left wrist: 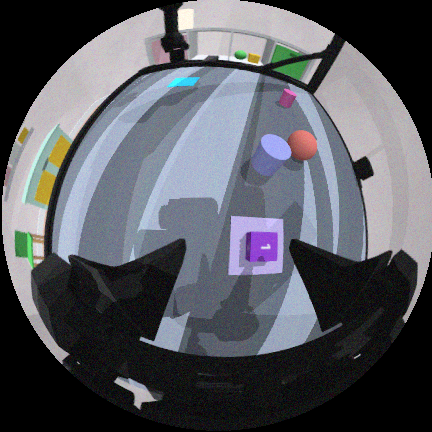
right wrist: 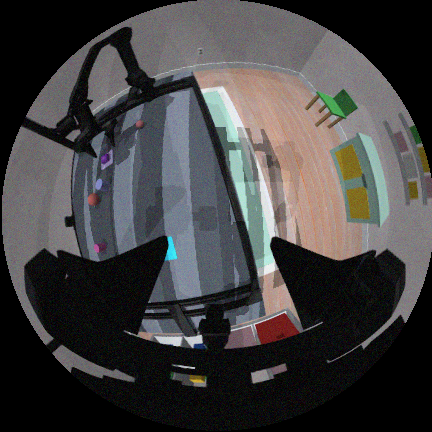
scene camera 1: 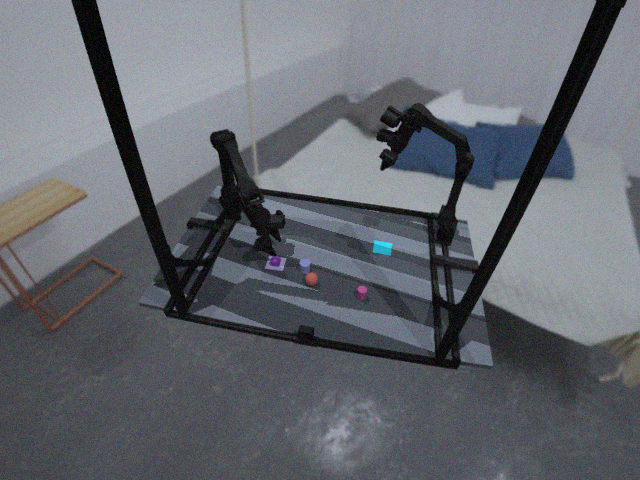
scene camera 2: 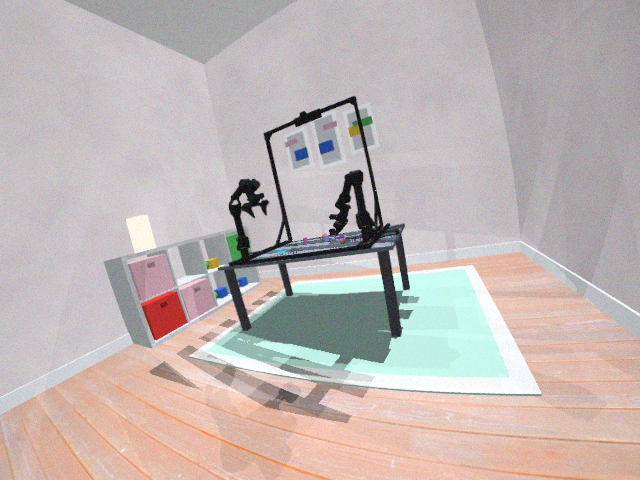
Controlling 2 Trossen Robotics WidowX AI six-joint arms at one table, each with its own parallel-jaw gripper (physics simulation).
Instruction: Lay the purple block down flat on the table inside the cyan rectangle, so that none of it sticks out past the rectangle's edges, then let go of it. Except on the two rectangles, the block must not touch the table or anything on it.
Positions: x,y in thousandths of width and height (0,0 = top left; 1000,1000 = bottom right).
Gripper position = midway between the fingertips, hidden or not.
The left gripper (scene camera 1: 434,518) is open, with nothing in its grasp. Also in view: a purple block (left wrist: 603,571). The right gripper (scene camera 1: 601,345) is open, with nothing in its grasp. On the table rests a lavender cylinder (left wrist: 631,351). Further things: a lilac rectangle (left wrist: 554,522).
The left gripper shows as well in the left wrist view (left wrist: 554,566) and in the right wrist view (right wrist: 242,351). The right gripper is seen too in the right wrist view (right wrist: 510,559).
